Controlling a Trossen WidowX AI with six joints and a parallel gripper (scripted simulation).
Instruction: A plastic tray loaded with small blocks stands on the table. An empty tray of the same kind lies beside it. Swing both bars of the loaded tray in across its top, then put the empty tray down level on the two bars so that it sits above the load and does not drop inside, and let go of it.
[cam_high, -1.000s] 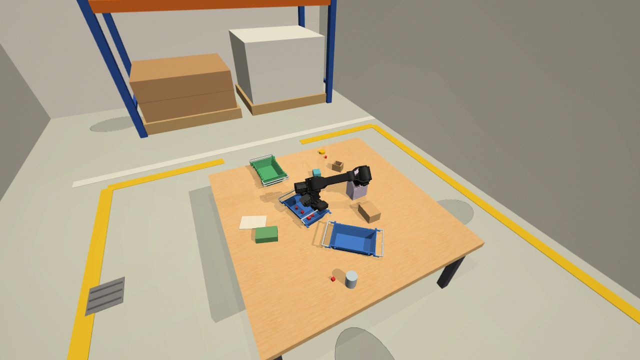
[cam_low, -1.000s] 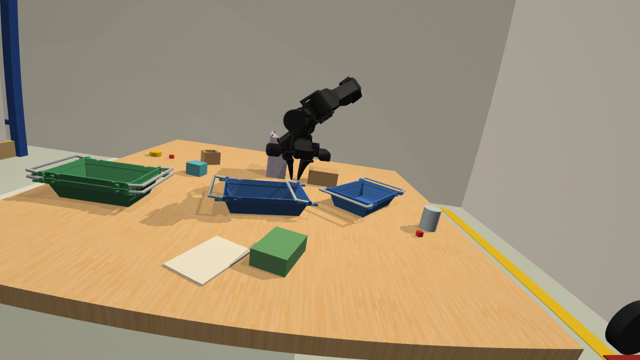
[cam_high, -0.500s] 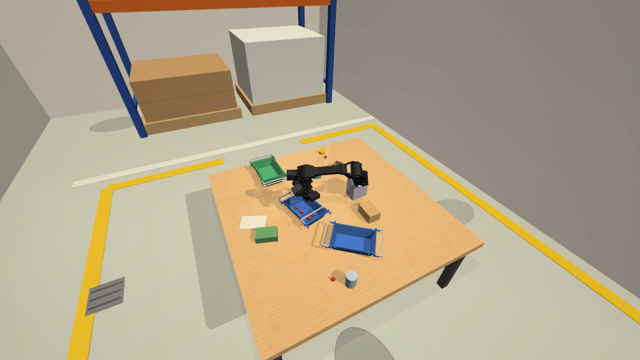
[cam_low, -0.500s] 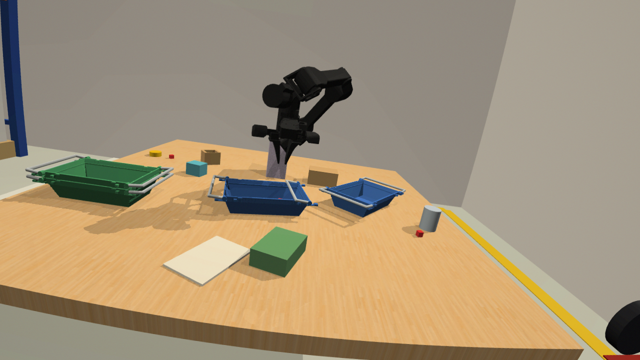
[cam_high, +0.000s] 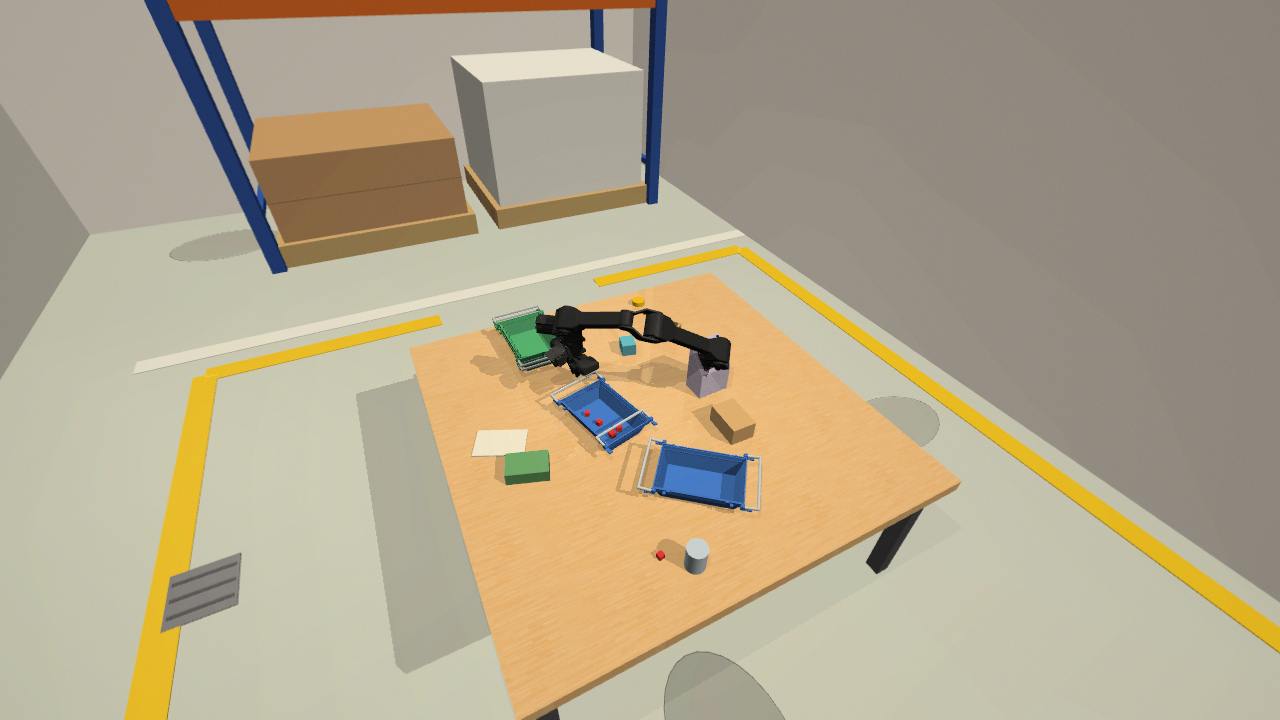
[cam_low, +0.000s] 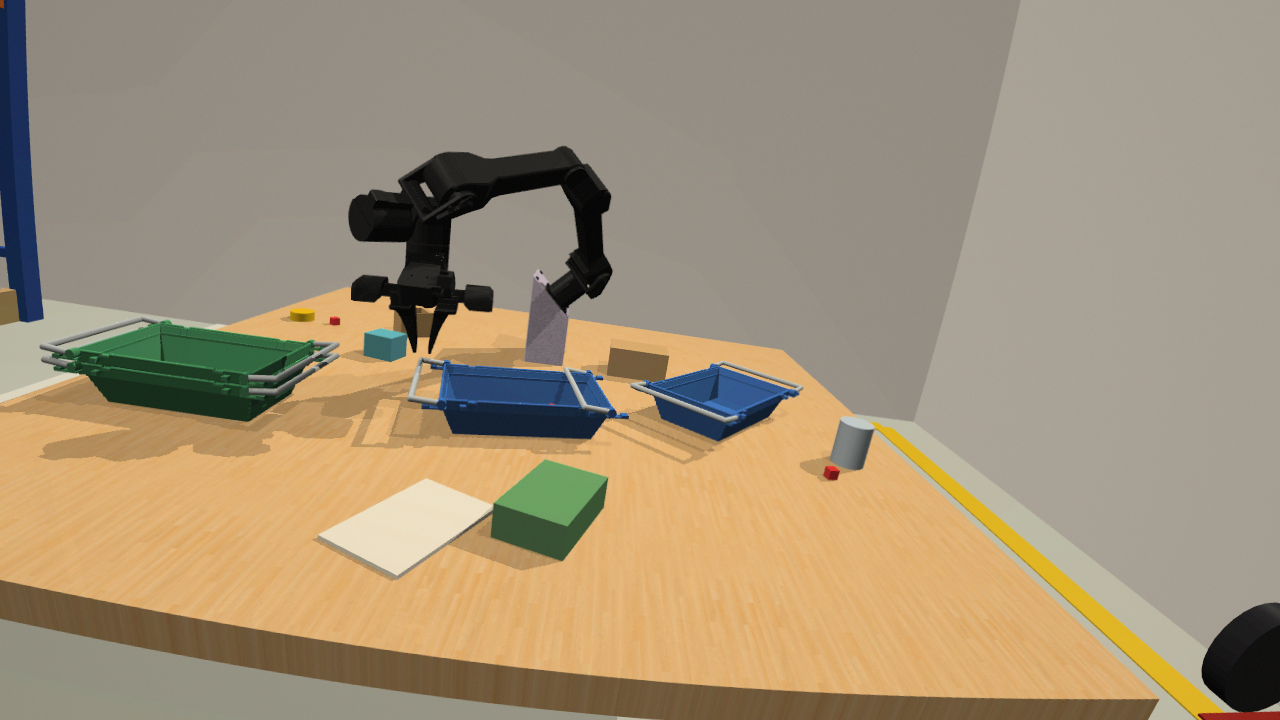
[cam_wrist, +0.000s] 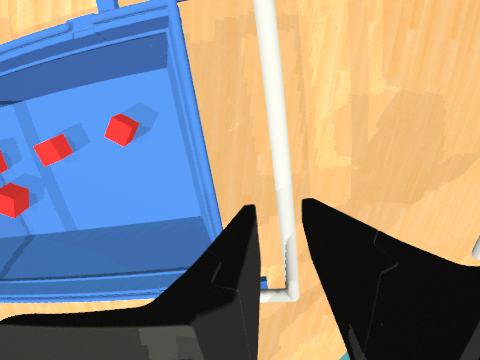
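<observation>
My gripper tip is now 13 cm past the blue tray, 49 cm to the right of it and 5 cm above it. The rest, counted from my gripper tip: cream sheet (28 cm ahead, 6 cm to the left, 9 cm below); then teal cube (27 cm behind, 13 cm to the right, 7 cm below); then green block (26 cm ahead, 20 cm to the left, 8 cm below).
</observation>
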